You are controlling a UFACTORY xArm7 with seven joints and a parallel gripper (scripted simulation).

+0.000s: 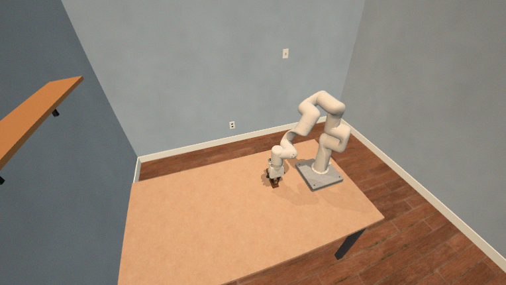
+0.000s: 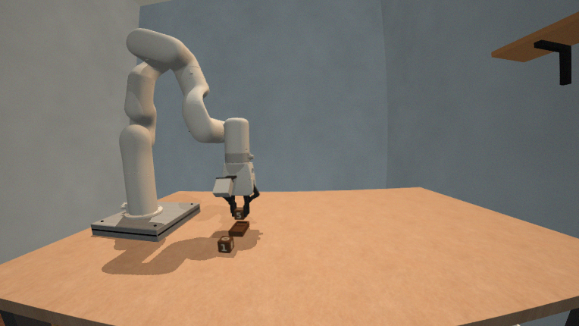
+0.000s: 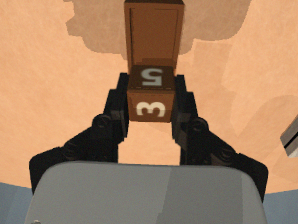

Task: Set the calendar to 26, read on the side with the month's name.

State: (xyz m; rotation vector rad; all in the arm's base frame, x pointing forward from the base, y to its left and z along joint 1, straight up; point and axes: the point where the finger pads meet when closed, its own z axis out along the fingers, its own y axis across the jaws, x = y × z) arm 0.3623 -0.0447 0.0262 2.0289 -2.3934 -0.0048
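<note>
Now: hand 6 cm above the brown tray and 2 cm to the left of it. Also, from my hand: brown cube: 13 cm to the right, 5 cm below, 2 cm behind.
</note>
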